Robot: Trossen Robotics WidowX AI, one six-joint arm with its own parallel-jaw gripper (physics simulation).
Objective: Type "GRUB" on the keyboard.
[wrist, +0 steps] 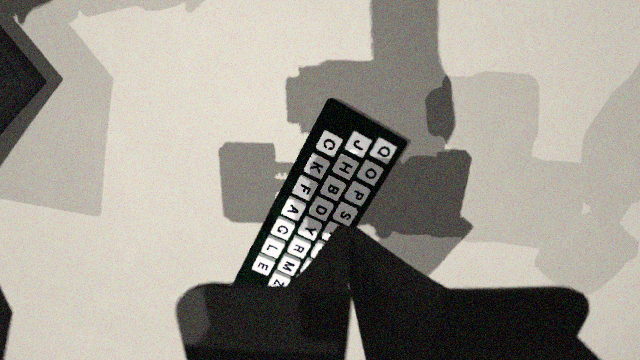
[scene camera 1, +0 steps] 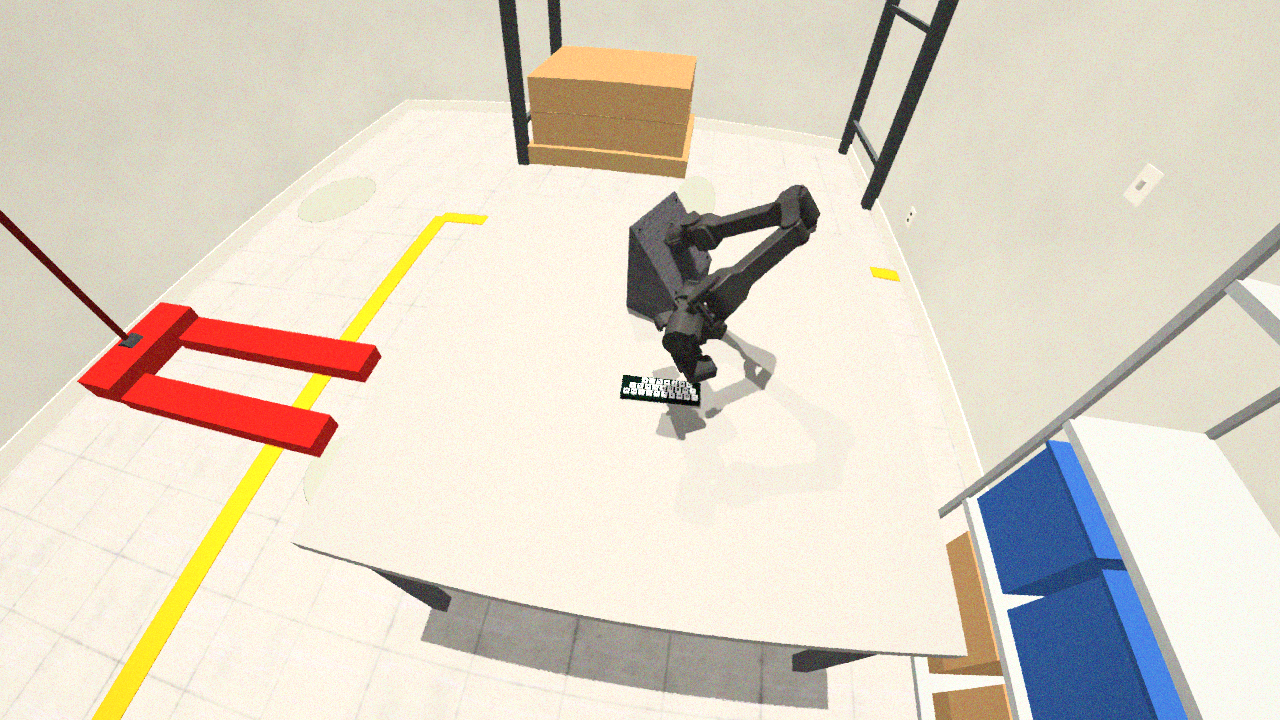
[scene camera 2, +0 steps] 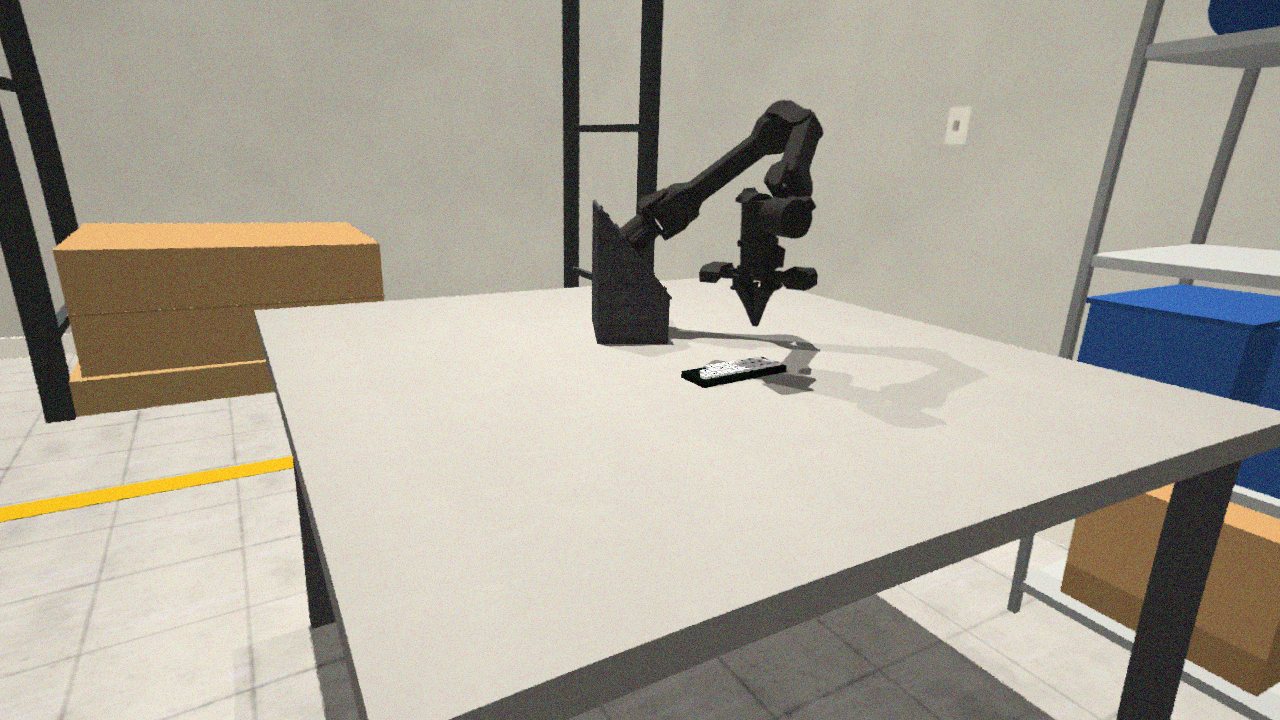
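Seen in the pictures: gripper, fingertip midpoint: [wrist: 345, 235] [scene camera 1: 681, 371] [scene camera 2: 755, 325]; arm's base at its link origin: [scene camera 1: 674, 239] [scene camera 2: 627, 241].
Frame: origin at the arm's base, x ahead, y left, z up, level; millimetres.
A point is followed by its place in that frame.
Observation:
A black keyboard [scene camera 1: 657, 391] @(x 354, y 66, z -166 mm) [scene camera 2: 733, 370] @(x 366, y 53, z -166 mm) [wrist: 320, 209] @(x 335, y 92, z -167 mm) with white letter keys lies flat on the table. My gripper [scene camera 1: 699, 373] @(x 332, y 108, z -102 mm) [scene camera 2: 755, 322] @(x 332, y 108, z -102 mm) [wrist: 345, 235] @(x 332, y 108, z -102 mm) is shut and empty, fingertips pointing down, in the air above the keyboard with a gap below them. In the wrist view the keyboard lies slanted; the G key [wrist: 282, 229] @(x 324, y 63, z -167 mm), the R key [wrist: 299, 247] @(x 342, y 59, z -167 mm) and the B key [wrist: 332, 188] @(x 331, y 109, z -167 mm) show. The tips overlap the row below the S key [wrist: 345, 215] @(x 352, y 99, z -167 mm). The fingers partly hide the keys there, so the U key cannot be read. The arm's shadow falls across several keys.
The arm's base [scene camera 1: 657, 259] @(x 92, y -20, z -5 mm) [scene camera 2: 631, 300] @(x 112, y -32, z -97 mm) stands on the table [scene camera 1: 501, 501] @(x 703, y -153, z -183 mm) [scene camera 2: 537, 501] @(x 668, y -350, z -183 mm) behind the keyboard. Around the table are a red pallet jack [scene camera 1: 228, 418], cardboard boxes [scene camera 1: 613, 107] [scene camera 2: 223, 268] and blue bins [scene camera 1: 1042, 519] [scene camera 2: 1163, 340] on a shelf rack [scene camera 2: 1109, 179].

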